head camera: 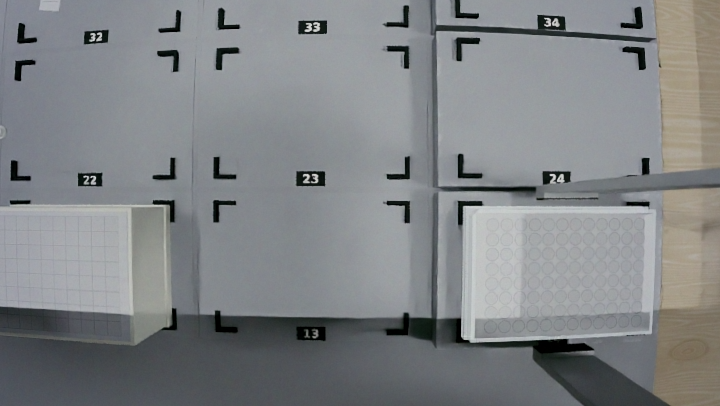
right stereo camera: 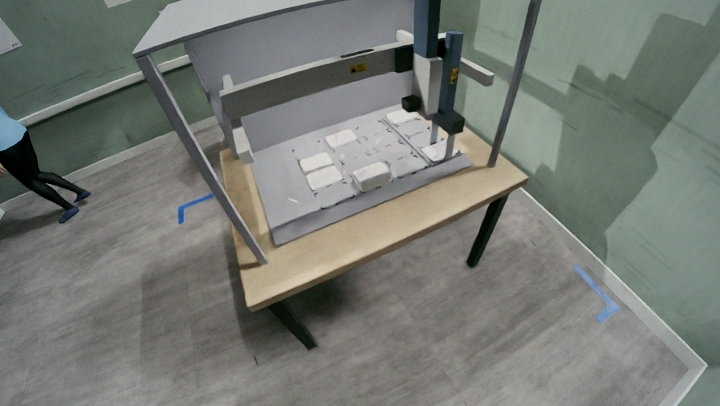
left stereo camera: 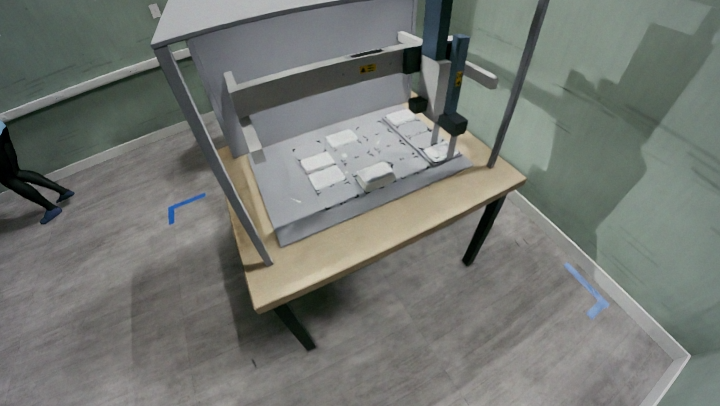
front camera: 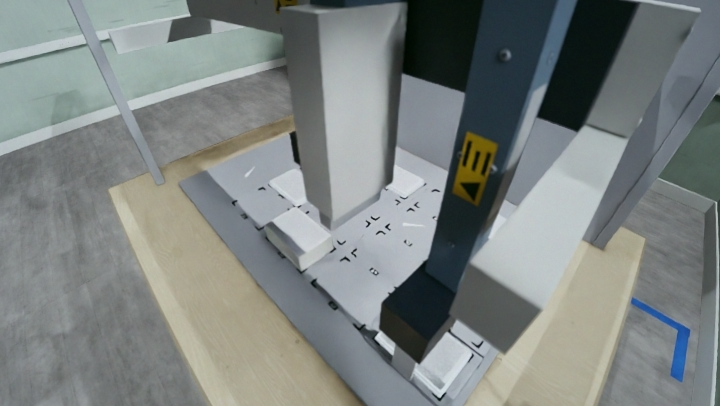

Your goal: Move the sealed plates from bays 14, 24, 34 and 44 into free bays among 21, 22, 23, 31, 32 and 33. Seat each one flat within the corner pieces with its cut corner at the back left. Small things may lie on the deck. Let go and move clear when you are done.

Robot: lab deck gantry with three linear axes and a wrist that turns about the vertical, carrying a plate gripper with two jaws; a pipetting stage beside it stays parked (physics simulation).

Labels:
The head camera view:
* my gripper: 561, 273
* tall white block: 88, 273
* bay 14: 447, 235
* bay 23: 347, 107
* bay 24: 517, 104
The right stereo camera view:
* my gripper: 440, 150
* tall white block: 370, 177
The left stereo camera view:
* my gripper: 441, 151
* tall white block: 379, 175
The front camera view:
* my gripper: 423, 346
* tall white block: 299, 238
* bay 23: 394, 261

